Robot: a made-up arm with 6 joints.
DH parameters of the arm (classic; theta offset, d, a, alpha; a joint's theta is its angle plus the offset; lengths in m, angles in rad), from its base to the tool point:
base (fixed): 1.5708 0.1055 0 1.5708
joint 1: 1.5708 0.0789 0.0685 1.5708
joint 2: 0 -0.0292 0.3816 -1.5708
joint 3: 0 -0.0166 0.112 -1.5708
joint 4: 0 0.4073 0.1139 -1.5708
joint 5: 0 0.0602 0.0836 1.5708
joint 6: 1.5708 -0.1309 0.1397 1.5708
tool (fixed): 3.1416 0.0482 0 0
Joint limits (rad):
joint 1: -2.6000..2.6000
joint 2: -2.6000..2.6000
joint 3: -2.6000..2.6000
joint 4: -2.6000..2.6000
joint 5: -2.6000..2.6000
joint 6: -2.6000..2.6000
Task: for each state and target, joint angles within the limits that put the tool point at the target. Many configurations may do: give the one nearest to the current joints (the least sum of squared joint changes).
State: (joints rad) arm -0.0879 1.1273 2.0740 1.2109 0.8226 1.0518
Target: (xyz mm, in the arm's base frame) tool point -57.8 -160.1 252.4
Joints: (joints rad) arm 0.4811 0.4047 1.5053 0.6210 0.7776 0.9197
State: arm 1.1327 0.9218 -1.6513 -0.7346 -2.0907 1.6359
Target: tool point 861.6 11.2 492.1
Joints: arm 1.0253 1.2628 -1.6128 -0.8601 -2.0713 1.7026
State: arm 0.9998 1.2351 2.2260 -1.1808 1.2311 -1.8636
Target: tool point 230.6 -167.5 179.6
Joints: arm 0.7648 0.8740 1.9736 -1.2320 1.3392 -1.7232
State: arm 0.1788 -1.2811 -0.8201 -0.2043 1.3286 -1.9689
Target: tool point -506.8 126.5 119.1
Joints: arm 0.1088 -1.6960 -1.2943 -0.1158 1.0876 -1.7365
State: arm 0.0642 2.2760 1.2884 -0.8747 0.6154 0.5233
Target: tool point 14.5 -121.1 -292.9
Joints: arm 0.8304 2.6000 1.4189 -1.5934 0.2416 0.1128
